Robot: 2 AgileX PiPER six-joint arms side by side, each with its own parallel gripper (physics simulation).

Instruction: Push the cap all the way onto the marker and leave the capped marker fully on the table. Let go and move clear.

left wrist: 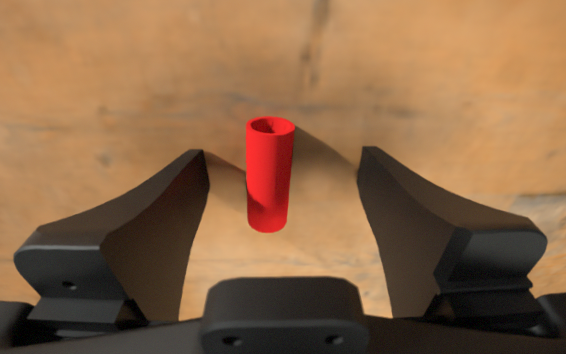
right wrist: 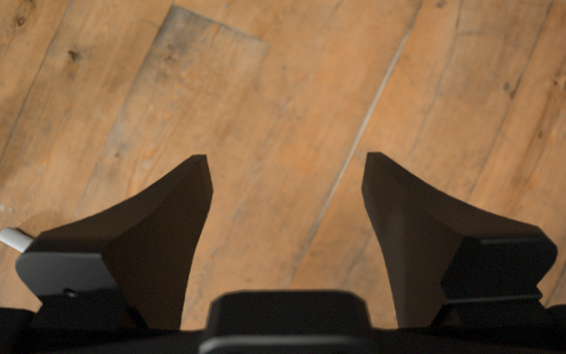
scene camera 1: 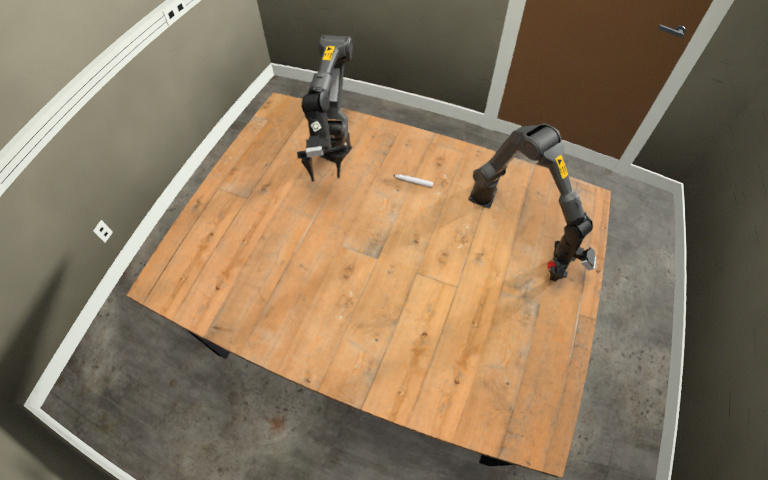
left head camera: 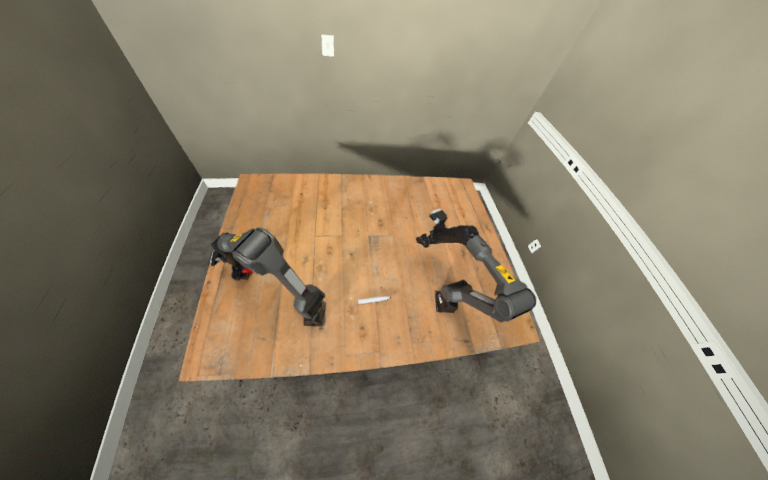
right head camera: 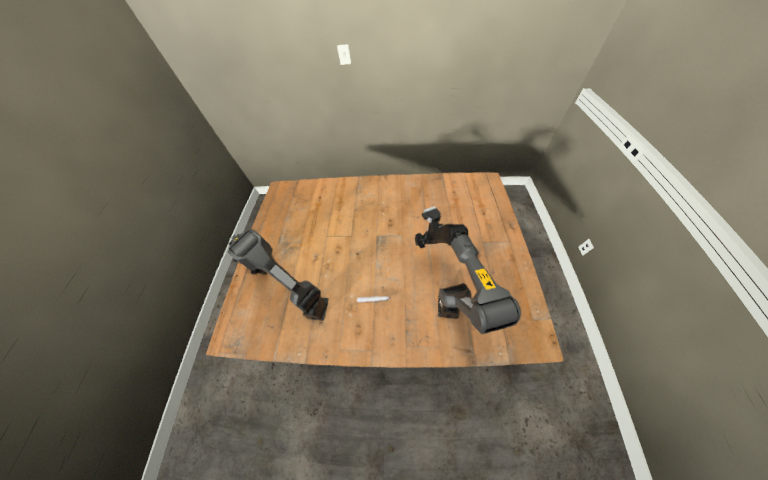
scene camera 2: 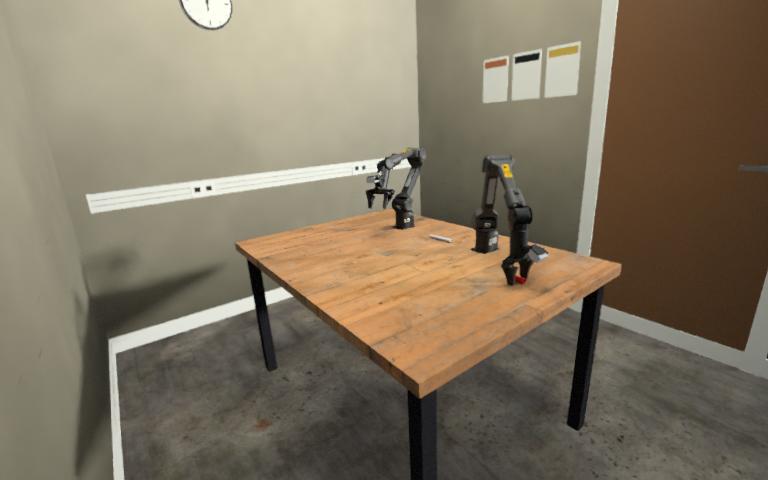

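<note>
The red cap is a hollow tube lying on the table. In the left wrist view its open end faces up the picture. My left gripper is open, low over the table, with its fingers on either side of the cap and a gap to each. The white marker lies on the table between the arm bases, apart from the cap. My right gripper is open and empty, raised above the table away from the marker.
The wooden table carries both arm bases: the left arm's base and the right arm's base. The cap lies near the table's side edge, on the left arm's side.
</note>
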